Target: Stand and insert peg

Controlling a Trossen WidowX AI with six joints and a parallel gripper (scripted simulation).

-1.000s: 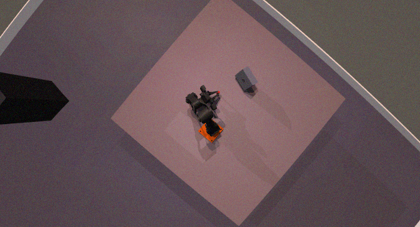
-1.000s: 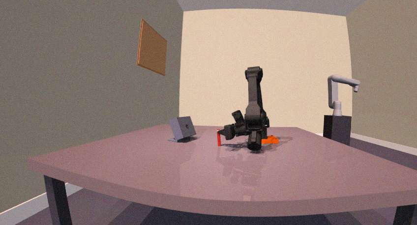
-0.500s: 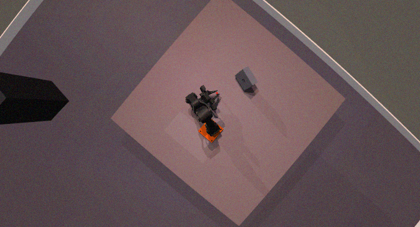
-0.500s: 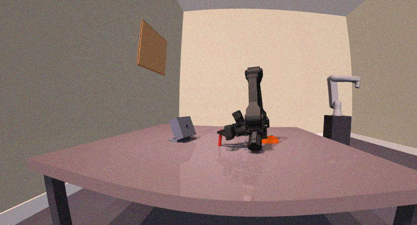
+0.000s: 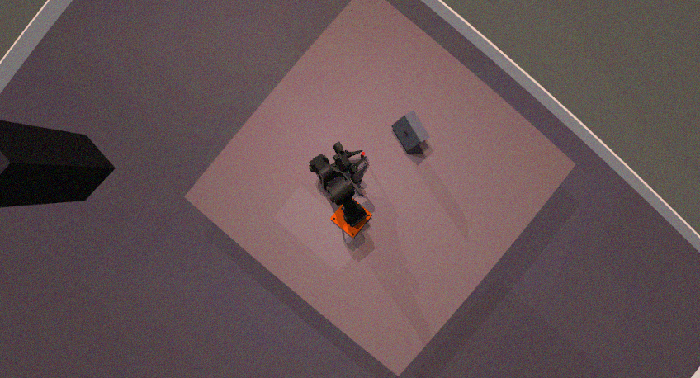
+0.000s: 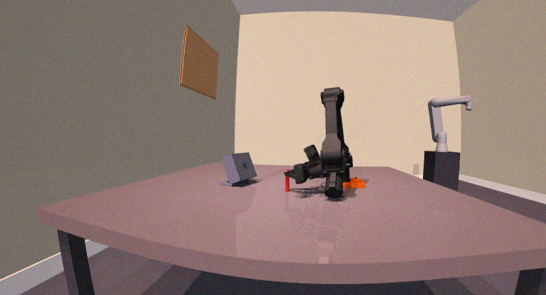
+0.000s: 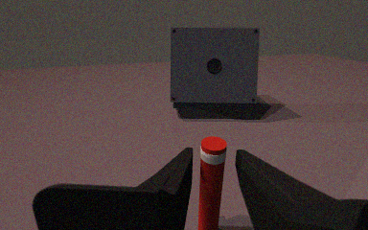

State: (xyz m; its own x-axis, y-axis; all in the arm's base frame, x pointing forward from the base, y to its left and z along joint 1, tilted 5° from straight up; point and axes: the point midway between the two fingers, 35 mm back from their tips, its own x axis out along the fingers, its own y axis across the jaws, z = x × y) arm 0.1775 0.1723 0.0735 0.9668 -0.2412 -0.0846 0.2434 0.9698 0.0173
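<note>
The red peg is 1 cm below my gripper tip. The rest, counted from my gripper tip: sloped panel: 21 cm ahead, 7 cm to the right.
</note>
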